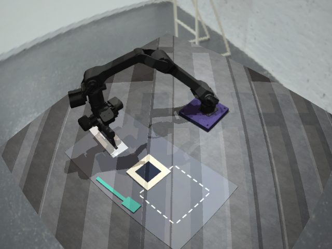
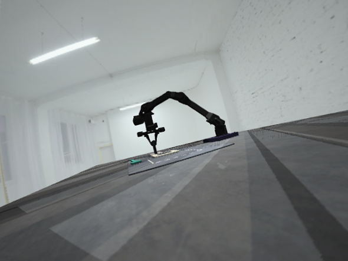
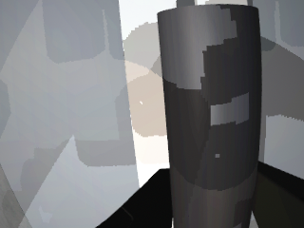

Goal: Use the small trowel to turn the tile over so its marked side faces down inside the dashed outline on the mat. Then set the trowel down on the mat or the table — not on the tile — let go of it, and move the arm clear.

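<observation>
Now: gripper tip 20 mm to the right of the black-handled trowel and 20 mm above it. From my gripper tip the other things lie so: tile 20 mm behind, 250 mm to the left, 60 mm below; teal trowel 120 mm ahead, 270 mm to the left, 60 mm below; grey mat 10 mm behind, 230 mm to the left, 80 mm below.
</observation>
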